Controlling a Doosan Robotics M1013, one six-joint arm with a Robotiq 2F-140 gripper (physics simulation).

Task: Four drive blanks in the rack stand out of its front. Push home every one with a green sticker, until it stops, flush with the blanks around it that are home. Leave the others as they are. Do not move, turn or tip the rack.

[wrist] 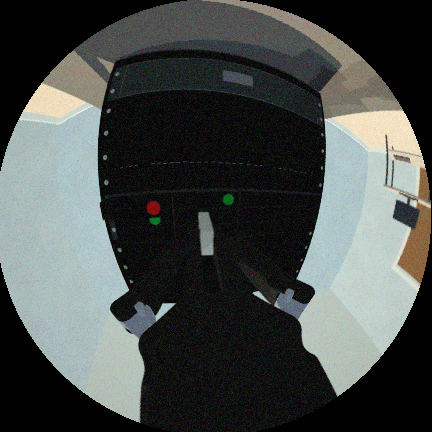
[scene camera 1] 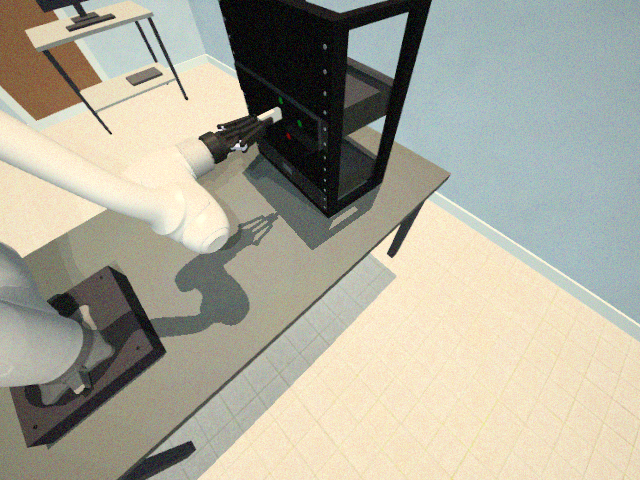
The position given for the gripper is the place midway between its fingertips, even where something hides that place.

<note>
In view: the gripper [scene camera 1: 279, 112] and a black rack [scene camera 1: 299, 63].
The black rack shows as well in the wrist view [wrist: 176, 106]. The gripper is seen too in the wrist view [wrist: 203, 220].
</note>
